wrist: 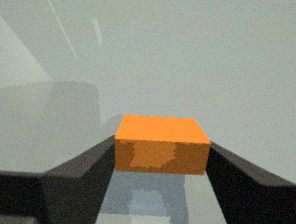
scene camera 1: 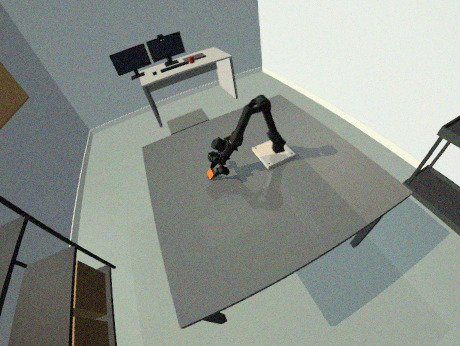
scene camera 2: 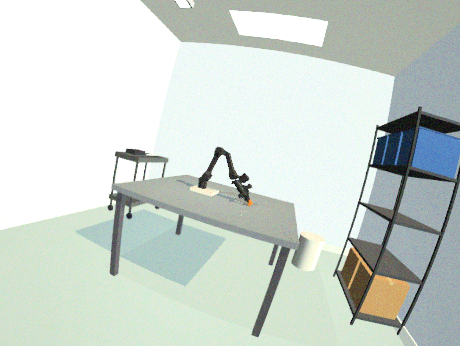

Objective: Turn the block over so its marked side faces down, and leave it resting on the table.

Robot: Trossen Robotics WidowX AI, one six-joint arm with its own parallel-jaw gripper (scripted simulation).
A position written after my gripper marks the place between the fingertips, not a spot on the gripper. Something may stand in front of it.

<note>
In view: my gripper (wrist: pixel 160 142) and an orange block (wrist: pixel 145 144).
</note>
